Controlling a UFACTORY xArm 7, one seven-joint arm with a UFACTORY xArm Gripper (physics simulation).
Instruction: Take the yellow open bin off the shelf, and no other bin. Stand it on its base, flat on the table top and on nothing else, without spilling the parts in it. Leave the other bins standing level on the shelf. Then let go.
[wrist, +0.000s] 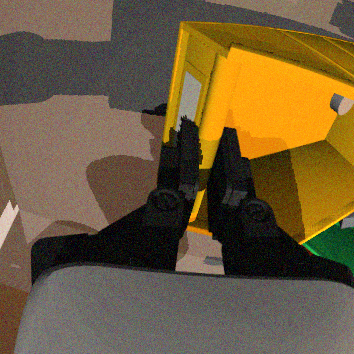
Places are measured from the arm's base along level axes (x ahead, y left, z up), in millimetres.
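Where they show: gripper, fingertip midpoint: (201, 147).
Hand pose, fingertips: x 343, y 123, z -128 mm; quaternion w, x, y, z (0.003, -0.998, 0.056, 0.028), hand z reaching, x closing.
Each offset is from my fingertips to the top centre of the thing. "*": to the spot under its first point. Level surfaces: height alone.
The yellow open bin {dx +72, dy -4, dz +21 mm} (280, 100) fills the right of the wrist view, seen from above into its inside. Its front wall, with a pale label {dx -9, dy +5, dz +1 mm} (189, 95), faces left. My gripper (201, 147) is shut on this wall, one finger outside and one inside the bin. A grey part {dx +115, dy -9, dz -82 mm} (341, 104) lies inside near the right edge of the view. The rest of the inside is cut off by the frame. The bin's base is hidden, so I cannot tell what is under it.
A green thing {* dx +170, dy -178, dz -62 mm} (332, 247), partly hidden, shows at the lower right below the yellow bin. The brownish table top {dz -108 mm} (55, 145) shows at the left, with broad dark shadows across its upper part. A white piece (7, 222) shows at the left edge.
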